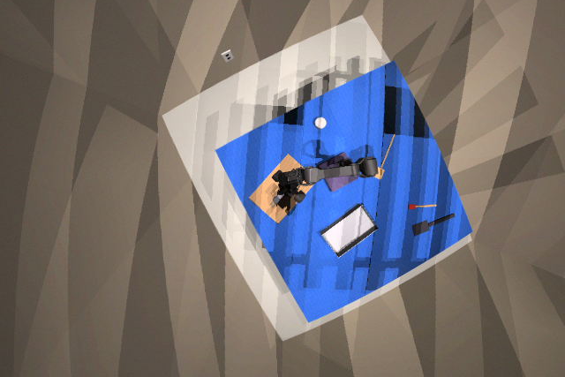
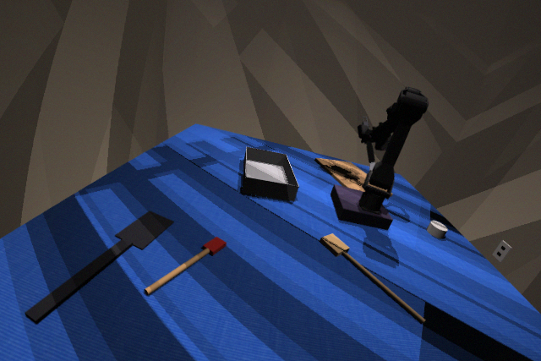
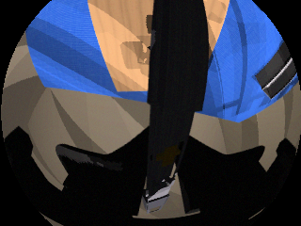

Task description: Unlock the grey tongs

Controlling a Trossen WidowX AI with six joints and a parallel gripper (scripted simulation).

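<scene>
The yellow lock piece lies 3 cm to the left of my gripper tip, 2 cm above it and 1 cm behind it. Round my gripper tip: roasting tin 39 cm ahead, 29 cm to the left, 15 cm below; then white cylinder 36 cm to the left, 29 cm behind, 16 cm below; then board 17 cm below, 1 cm to the left.
</scene>
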